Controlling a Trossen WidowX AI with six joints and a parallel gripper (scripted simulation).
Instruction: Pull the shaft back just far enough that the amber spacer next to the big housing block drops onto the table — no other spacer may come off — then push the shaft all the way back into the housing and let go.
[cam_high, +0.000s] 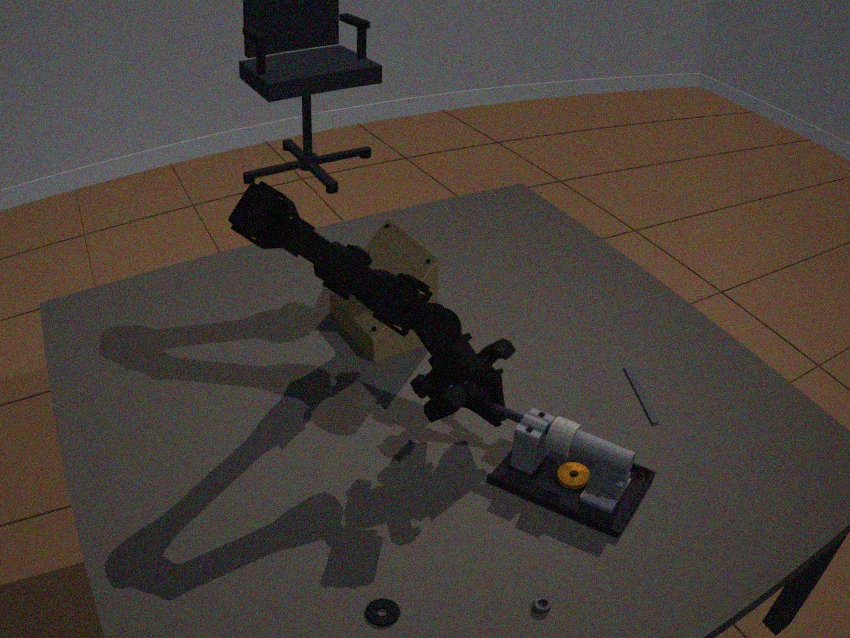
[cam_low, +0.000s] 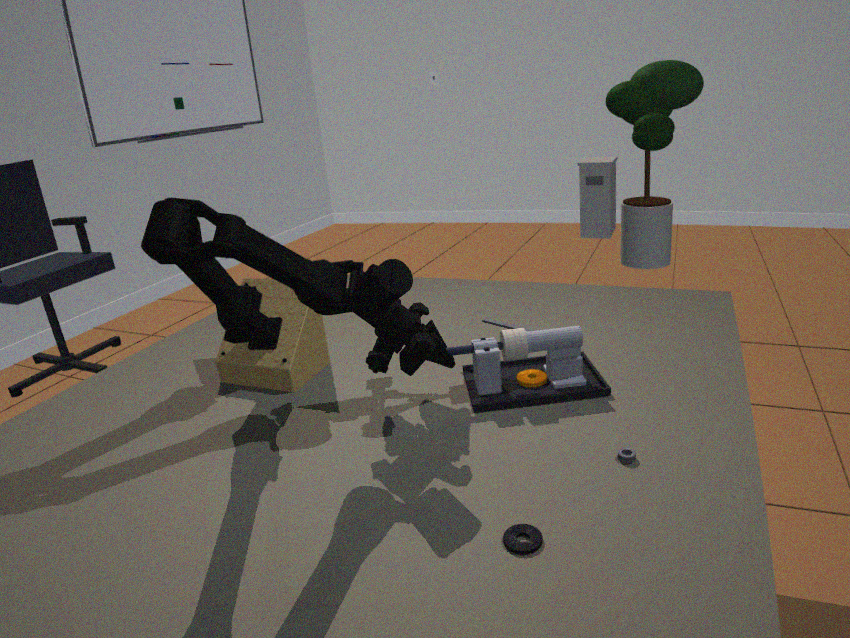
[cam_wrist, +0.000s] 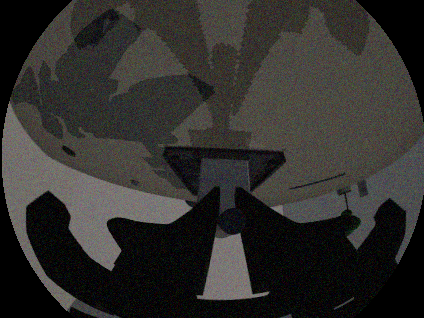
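Now: the shaft 50 mm ahead of my gripper tip, 20 mm to the left of it and 20 mm above it. Round my gripper tip: amber spacer 130 mm ahead, 50 mm to the left, 50 mm below; then cream spacer 100 mm ahead, 40 mm to the left, 20 mm above; then thin dark rod 50 mm ahead, 300 mm to the left, 50 mm below.
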